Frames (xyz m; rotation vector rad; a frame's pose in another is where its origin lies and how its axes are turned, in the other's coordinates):
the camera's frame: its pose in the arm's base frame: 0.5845 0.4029 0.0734 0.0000 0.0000 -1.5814
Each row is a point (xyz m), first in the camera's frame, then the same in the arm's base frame.
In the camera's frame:
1: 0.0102 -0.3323 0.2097
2: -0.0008 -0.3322 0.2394
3: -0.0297 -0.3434 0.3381
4: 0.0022 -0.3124 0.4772
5: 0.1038 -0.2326 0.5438
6: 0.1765 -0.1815 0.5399
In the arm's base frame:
1: 0.2521 0.3962 0.2831
2: 0.2523 0.4072 0.3128
3: 0.2414 0.4362 0.4115
4: 0.2721 0.4040 0.5506
5: 0.3508 0.3016 0.6172
6: 0.4011 0.2283 0.6133

